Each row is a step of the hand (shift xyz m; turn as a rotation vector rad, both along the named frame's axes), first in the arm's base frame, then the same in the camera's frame.
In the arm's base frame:
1: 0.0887 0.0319 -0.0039 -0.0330 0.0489 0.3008
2: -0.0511 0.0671 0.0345 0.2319 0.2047 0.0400
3: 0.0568 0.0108 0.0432 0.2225 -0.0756 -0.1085
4: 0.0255 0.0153 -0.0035 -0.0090 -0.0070 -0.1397
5: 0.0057 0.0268 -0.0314 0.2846 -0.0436 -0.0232
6: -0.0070 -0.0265 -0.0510 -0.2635 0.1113 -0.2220
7: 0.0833 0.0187 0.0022 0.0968 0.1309 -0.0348
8: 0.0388 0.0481 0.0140 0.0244 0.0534 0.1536
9: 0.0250 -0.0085 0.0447 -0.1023 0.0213 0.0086
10: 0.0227 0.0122 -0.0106 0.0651 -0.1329 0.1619
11: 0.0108 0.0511 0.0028 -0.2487 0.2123 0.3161
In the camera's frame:
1: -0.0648 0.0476 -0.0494 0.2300 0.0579 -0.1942
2: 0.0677 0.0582 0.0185 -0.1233 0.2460 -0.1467
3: -0.0120 0.0235 -0.0672 -0.2444 -0.0387 -0.0760
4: -0.0196 0.0196 -0.0114 -0.0872 -0.0160 0.1085
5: -0.0224 0.0257 0.0240 -0.2300 0.0088 -0.1745
6: -0.0316 -0.0300 0.0381 0.0580 0.0484 0.3541
7: -0.0581 0.0339 -0.0526 -0.0811 0.1445 -0.0156
8: -0.0143 0.0551 -0.0277 0.0899 0.0651 -0.1213
9: 0.0105 -0.0013 -0.0508 0.0834 0.0024 0.0634
10: -0.0226 0.0156 -0.0049 0.0462 -0.1097 -0.1843
11: -0.0008 0.0523 -0.0007 0.4163 0.1790 -0.0390

